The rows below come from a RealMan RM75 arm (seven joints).
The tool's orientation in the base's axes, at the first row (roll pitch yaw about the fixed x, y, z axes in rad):
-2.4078 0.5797 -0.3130
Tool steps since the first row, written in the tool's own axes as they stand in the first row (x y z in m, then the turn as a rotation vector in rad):
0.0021 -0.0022 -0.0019 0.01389 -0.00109 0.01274
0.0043 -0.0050 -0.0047 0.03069 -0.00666 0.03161
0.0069 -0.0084 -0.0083 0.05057 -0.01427 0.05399
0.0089 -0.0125 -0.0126 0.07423 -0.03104 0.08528
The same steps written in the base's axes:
0.0033 -0.0007 0.0013 0.00938 0.00678 -0.01491
0.0072 -0.0017 0.0034 0.02256 0.02015 -0.03272
0.0118 -0.0031 0.0061 0.03873 0.03661 -0.05325
0.0166 -0.0045 0.0100 0.06160 0.06432 -0.07626

